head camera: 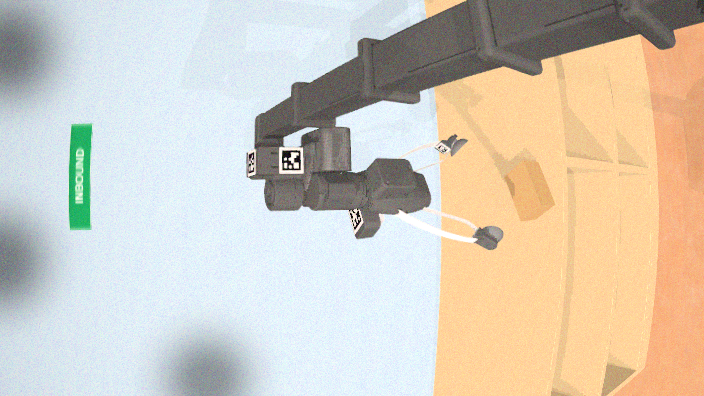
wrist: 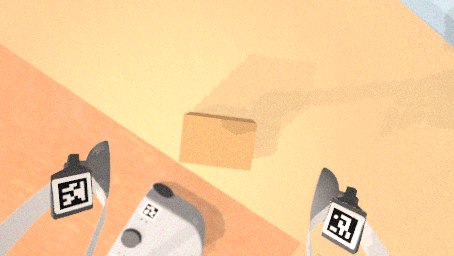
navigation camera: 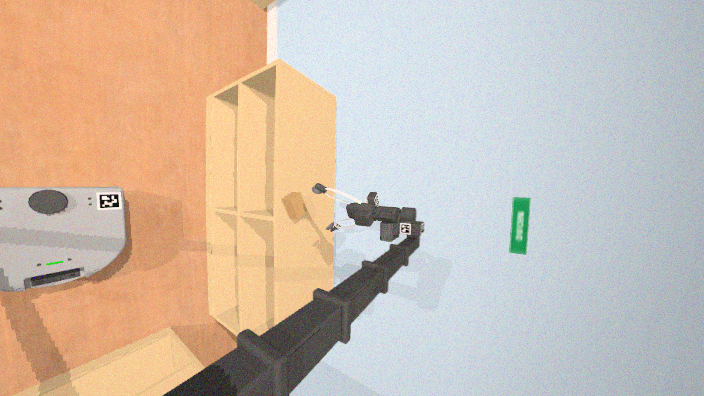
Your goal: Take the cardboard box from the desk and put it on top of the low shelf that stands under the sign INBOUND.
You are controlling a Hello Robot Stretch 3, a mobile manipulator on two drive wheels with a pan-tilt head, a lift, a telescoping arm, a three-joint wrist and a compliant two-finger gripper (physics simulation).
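Frame: origin at the robot's base, x ahead, y left, z up, level; centimetres.
Where they show: gripper, fingertip midpoint: (head camera: 483,190) (navigation camera: 320,208); robot's base, link origin: (navigation camera: 50,200).
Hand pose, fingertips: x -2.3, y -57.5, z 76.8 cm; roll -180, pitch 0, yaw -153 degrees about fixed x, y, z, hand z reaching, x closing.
Observation:
Each offset is from my fingertips to the top centre of the thing. "spot": to the spot under its first point. Level surfaces: height alone.
The cardboard box @(dx +0.1, dy -0.1, dz -10.8 cm) (head camera: 531,191) (navigation camera: 294,205) (wrist: 218,142) rests on top of the low wooden shelf @(dz -15.8 cm) (head camera: 490,310) (navigation camera: 305,140) (wrist: 125,65), close to its front edge. The green INBOUND sign @(dx -5.2, dy -34.0, dz +65.7 cm) (head camera: 80,177) (navigation camera: 520,226) is on the wall above the shelf. My gripper (head camera: 470,191) (navigation camera: 324,208) (wrist: 214,174) is open, its fingers wide apart and empty. It hangs above the shelf top, clear of the box. In the wrist view the box lies beyond the fingertips, between their lines and touching neither. The desk is not identifiable in these views.
My arm (head camera: 425,60) (navigation camera: 310,320) stretches over the shelf. My base (navigation camera: 65,235) (wrist: 165,225) stands on the orange floor @(dz -76.8 cm) (navigation camera: 125,100) in front of the shelf. Another pale wooden piece @(spot: dx -69.0, dy +40.8, dz -69.0 cm) (navigation camera: 135,365) is at the bottom left of the navigation view. The pale blue wall (head camera: 200,250) (navigation camera: 600,125) rises behind the shelf.

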